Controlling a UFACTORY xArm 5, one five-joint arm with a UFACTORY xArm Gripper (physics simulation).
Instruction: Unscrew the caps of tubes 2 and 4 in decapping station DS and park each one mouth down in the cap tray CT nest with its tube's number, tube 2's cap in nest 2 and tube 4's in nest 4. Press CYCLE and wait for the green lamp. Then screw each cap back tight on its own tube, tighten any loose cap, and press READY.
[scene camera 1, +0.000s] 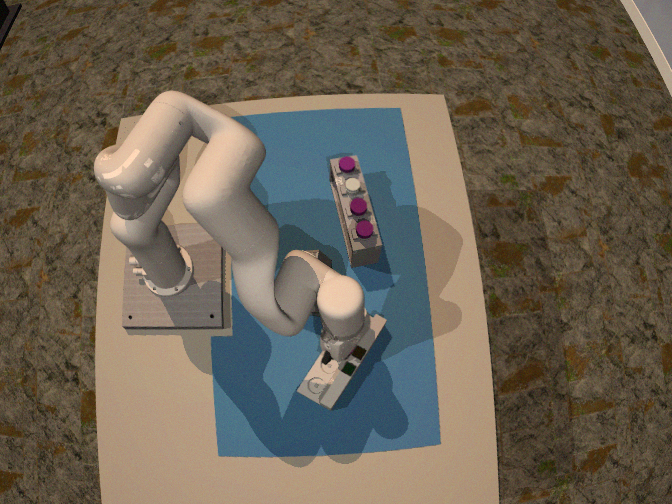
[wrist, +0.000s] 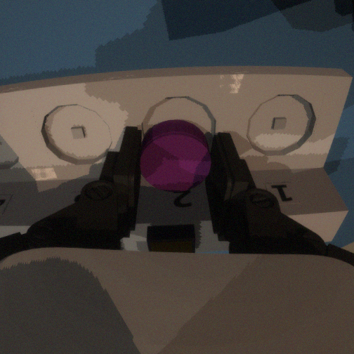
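Note:
The cap tray CT lies at an angle near the front of the blue mat. A purple cap stands at nest 2, above the printed 2 in the wrist view. My gripper is shut on this cap, one black finger on each side. The cap is hidden in the scene view. Decapping station DS stands farther back, with purple caps on three positions. The remaining position, second from the far end, shows a pale round top.
Nests beside the held cap show bare square pegs. A dark green square and a dark brown square sit on the tray's side. A box is partly hidden under the arm, on the blue mat.

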